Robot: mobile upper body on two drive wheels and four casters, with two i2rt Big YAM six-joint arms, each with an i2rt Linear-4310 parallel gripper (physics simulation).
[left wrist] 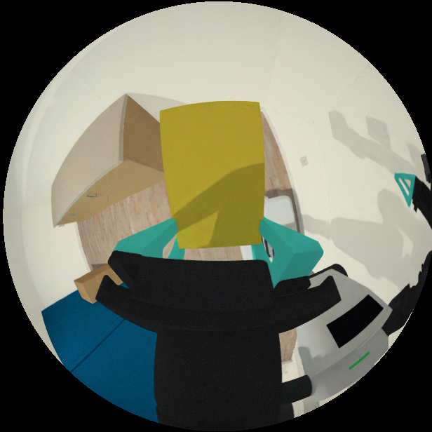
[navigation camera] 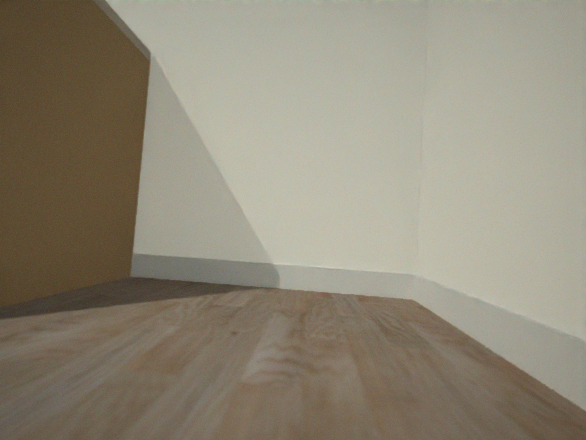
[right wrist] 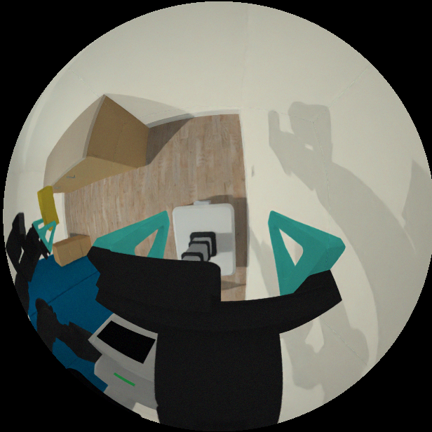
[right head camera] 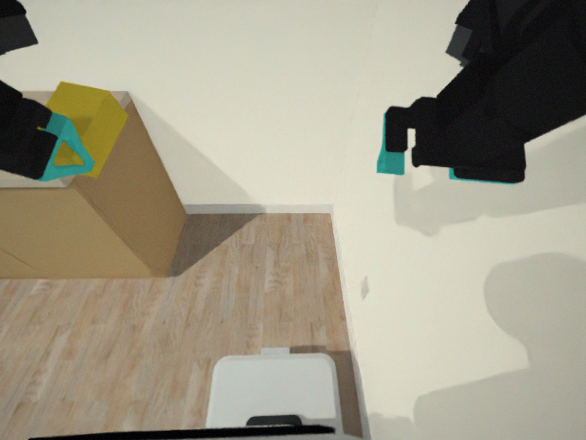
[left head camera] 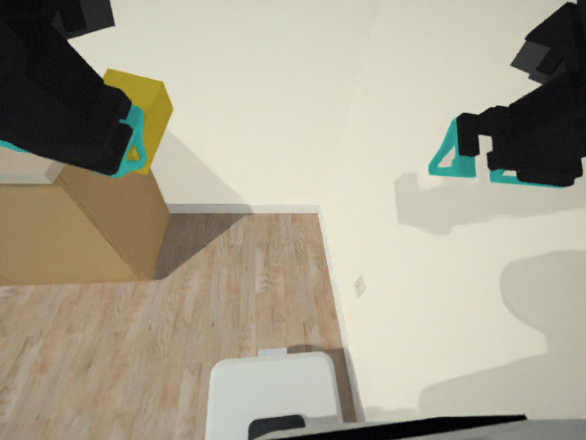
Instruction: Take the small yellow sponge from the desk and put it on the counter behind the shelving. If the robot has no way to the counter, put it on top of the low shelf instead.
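Places are measured from the left arm's base along level axes (x ahead, y left, z up), in millimetres.
Where they show: left gripper, fingertip midpoint: [right head camera: 70, 161] [left head camera: 118, 155]; right gripper, fingertip midpoint: [right head camera: 414, 170] [left head camera: 460, 173].
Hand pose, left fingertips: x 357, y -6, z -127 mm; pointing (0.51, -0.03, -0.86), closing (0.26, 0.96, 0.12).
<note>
After its pixels a point has its place.
The yellow sponge [left head camera: 162, 112] @[x 408, y -51, z -101 mm] [right head camera: 107, 122] @[x 399, y -49, z -100 mm] [left wrist: 215, 150] [right wrist: 48, 205] is in my left gripper [left head camera: 132, 142] @[x 357, y -6, z -127 mm] [right head camera: 67, 150] @[x 357, y -6, z -127 mm] [left wrist: 218, 216] [right wrist: 52, 219], which is shut on it and holds it in the air. The counter [left head camera: 60, 240] @[x 756, y 633, z -880 mm] [right head camera: 135, 215] @[x 906, y 457, z -906 mm] [left wrist: 95, 155] [right wrist: 120, 130] [navigation camera: 65, 175] @[x 1021, y 456, z -1078 mm], tan with a pale top, stands at the left in the head views. In the right head view the sponge overlaps the counter's top edge. My right gripper [left head camera: 480, 172] [right head camera: 430, 170] @[x 344, y -443, z -135 mm] [left wrist: 397, 175] [right wrist: 218, 216] is open and empty, in front of the wall. The desk does not show.
The blue shelving [left wrist: 95, 345] [right wrist: 70, 285] is at the lower left in the wrist views, with a cardboard box [left wrist: 90, 287] [right wrist: 72, 250] at its edge. My white base [left head camera: 272, 382] @[x 219, y -216, z -1150 mm] [right head camera: 275, 382] @[x 214, y -229, z -1150 mm] [right wrist: 220, 220] is close to the right wall [left head camera: 400, 320] @[x 320, y -631, z -755 mm] [navigation camera: 505, 175] @[x 900, y -636, z -1047 mm]. Wood floor [left head camera: 240, 295] @[x 698, y -60, z -1410 mm] [navigation camera: 280, 360] @[x 777, y -199, z -1410 mm] lies ahead.
</note>
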